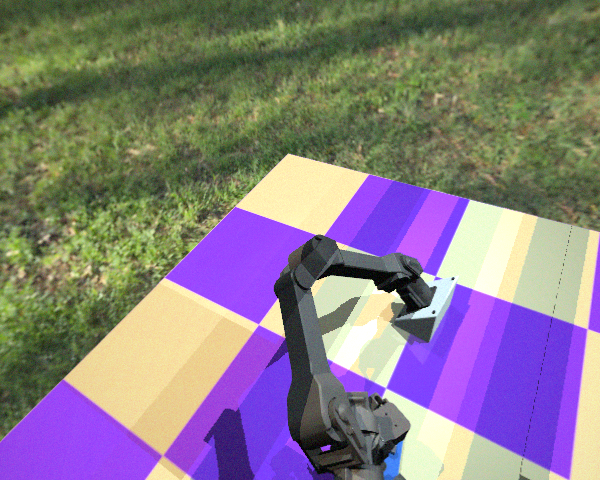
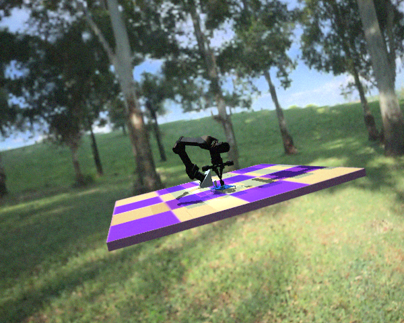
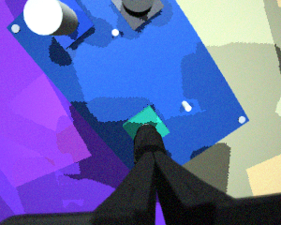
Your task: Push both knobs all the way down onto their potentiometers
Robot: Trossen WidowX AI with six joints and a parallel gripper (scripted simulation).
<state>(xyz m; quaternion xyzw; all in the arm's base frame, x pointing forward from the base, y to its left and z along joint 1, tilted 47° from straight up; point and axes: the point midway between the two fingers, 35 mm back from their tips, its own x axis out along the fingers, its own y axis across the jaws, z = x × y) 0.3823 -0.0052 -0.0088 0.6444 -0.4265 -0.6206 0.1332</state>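
Right now my gripper tip is 30 mm above the green potentiometer. From my gripper tip the other things lie so: white-topped knob (90 mm behind, 10 mm to the right, 20 mm below).
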